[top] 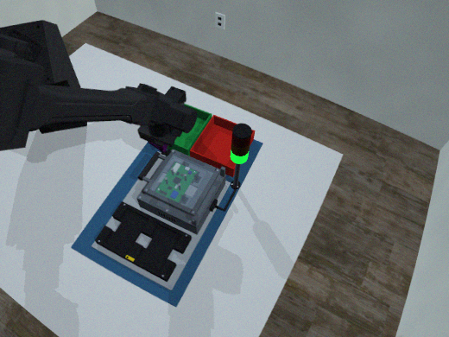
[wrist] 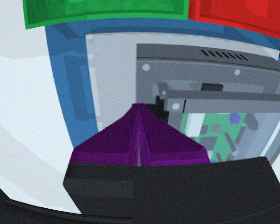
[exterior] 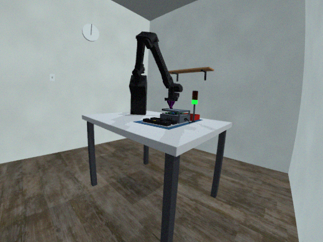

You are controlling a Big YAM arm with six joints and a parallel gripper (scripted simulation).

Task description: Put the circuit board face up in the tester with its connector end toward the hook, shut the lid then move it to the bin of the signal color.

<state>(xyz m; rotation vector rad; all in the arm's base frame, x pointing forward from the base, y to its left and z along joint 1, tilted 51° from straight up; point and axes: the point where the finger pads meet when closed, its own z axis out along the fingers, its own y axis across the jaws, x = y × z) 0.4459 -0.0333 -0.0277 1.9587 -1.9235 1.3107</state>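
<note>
The black latch hook lies 10 mm to the right of my hand, 10 mm below it and 10 mm ahead of it. The rest, counted from my hand: green circuit board 70 mm to the right, 60 mm ahead, 30 mm below; tester lid 80 mm to the right, 60 mm ahead, 10 mm below; green bin 140 mm to the left, 80 mm below.
</note>
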